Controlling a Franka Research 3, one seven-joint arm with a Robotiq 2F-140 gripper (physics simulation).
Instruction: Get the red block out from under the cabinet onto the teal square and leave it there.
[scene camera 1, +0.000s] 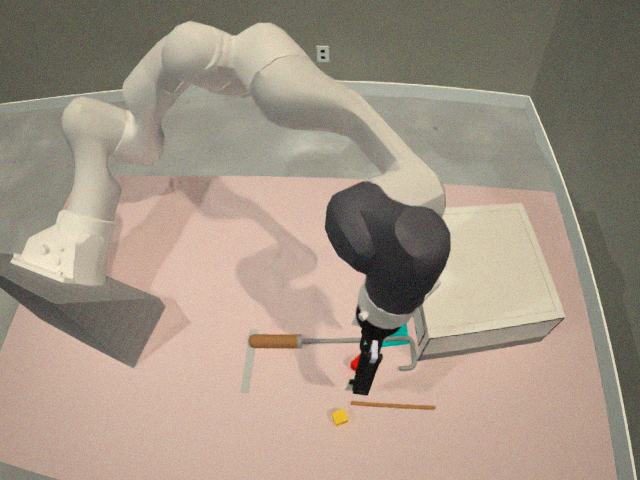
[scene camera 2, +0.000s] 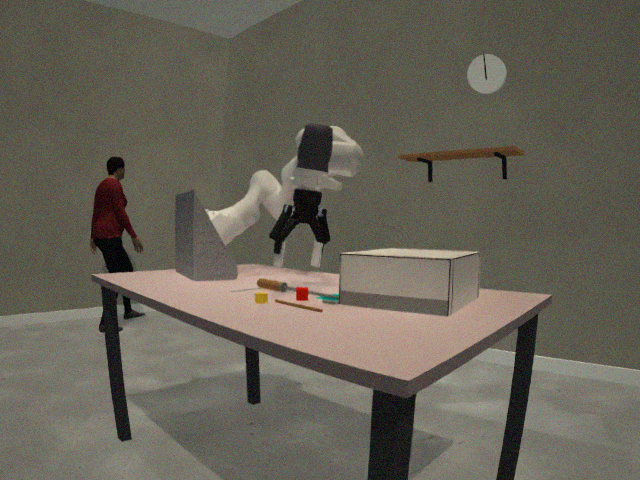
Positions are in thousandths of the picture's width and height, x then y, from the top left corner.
My gripper shows in scene camera 1 (557, 743) and in scene camera 2 (465, 555).
